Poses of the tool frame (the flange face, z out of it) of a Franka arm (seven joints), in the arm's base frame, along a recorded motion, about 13 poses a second.
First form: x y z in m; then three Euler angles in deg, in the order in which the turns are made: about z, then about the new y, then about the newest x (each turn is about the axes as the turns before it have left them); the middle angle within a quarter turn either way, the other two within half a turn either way.
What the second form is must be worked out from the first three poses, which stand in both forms.
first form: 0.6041, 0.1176, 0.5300, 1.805, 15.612, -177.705
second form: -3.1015, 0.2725, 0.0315, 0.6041, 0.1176, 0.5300
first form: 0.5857, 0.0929, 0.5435, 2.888, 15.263, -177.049
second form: -3.0901, 0.2664, 0.0504, 0.5857, 0.0929, 0.5435
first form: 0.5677, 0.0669, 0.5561, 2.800, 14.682, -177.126
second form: -3.0914, 0.2562, 0.0489, 0.5677, 0.0669, 0.5561
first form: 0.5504, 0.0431, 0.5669, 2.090, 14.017, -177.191
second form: -3.0926, 0.2446, 0.0365, 0.5504, 0.0431, 0.5669
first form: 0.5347, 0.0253, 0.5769, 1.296, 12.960, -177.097
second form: -3.0909, 0.2262, 0.0226, 0.5347, 0.0253, 0.5769
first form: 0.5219, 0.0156, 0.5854, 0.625, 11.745, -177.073
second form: -3.0905, 0.2050, 0.0109, 0.5219, 0.0156, 0.5854
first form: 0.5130, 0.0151, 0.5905, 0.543, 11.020, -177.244
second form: -3.0935, 0.1923, 0.0095, 0.5130, 0.0151, 0.5905
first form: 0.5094, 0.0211, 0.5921, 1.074, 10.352, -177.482
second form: -3.0976, 0.1807, 0.0187, 0.5094, 0.0211, 0.5921
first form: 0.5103, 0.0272, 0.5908, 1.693, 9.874, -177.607
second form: -3.0998, 0.1723, 0.0295, 0.5103, 0.0272, 0.5908
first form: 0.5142, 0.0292, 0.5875, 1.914, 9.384, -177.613
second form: -3.0999, 0.1638, 0.0334, 0.5142, 0.0292, 0.5875
